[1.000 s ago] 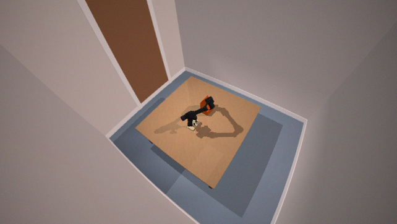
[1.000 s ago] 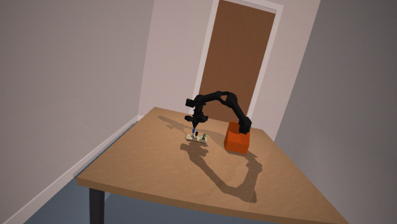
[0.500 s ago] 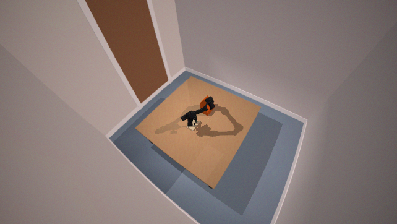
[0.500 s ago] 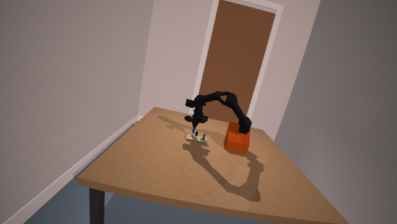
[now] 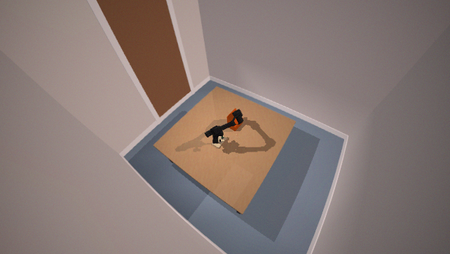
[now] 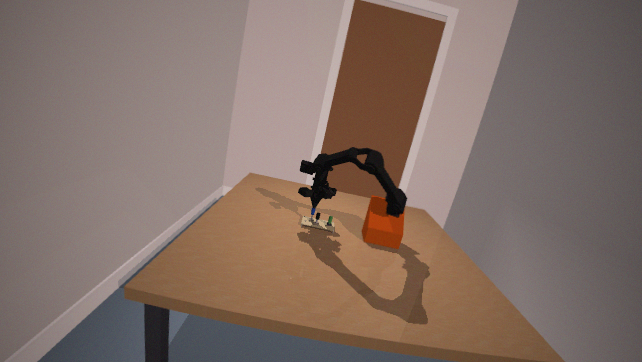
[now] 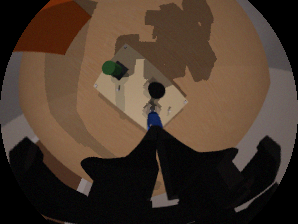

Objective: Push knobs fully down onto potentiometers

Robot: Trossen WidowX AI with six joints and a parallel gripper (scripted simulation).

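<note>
My gripper tip is 10 mm above the blue knob. Also, from my gripper tip: green knob: 90 mm behind, 40 mm below, 10 mm to the left.
</note>
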